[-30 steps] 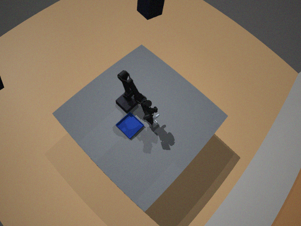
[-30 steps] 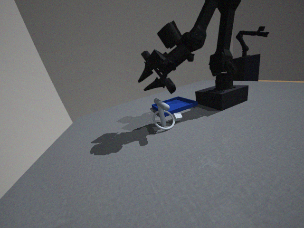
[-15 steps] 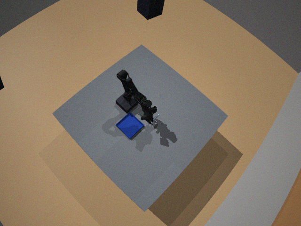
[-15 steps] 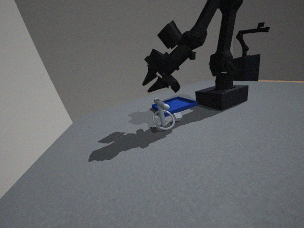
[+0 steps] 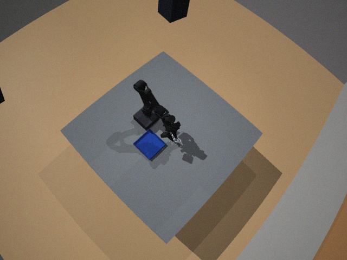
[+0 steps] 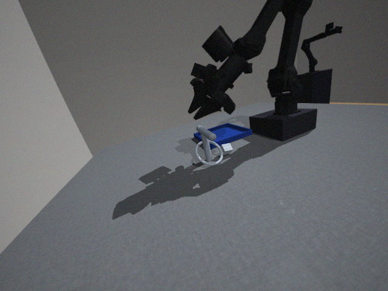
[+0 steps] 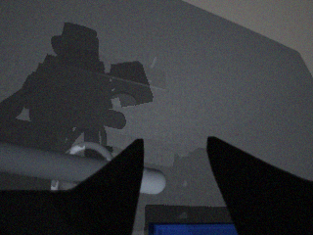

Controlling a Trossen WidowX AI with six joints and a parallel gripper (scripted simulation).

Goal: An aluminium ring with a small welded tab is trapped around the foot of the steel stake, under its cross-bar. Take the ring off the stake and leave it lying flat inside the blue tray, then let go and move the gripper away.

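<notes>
My gripper tip is 11 cm above the aluminium ring, 5 cm to the right of it and 3 cm past it. From my gripper tip the other things lie so: blue tray 15 cm to the right, 13 cm below, 12 cm behind.
</notes>
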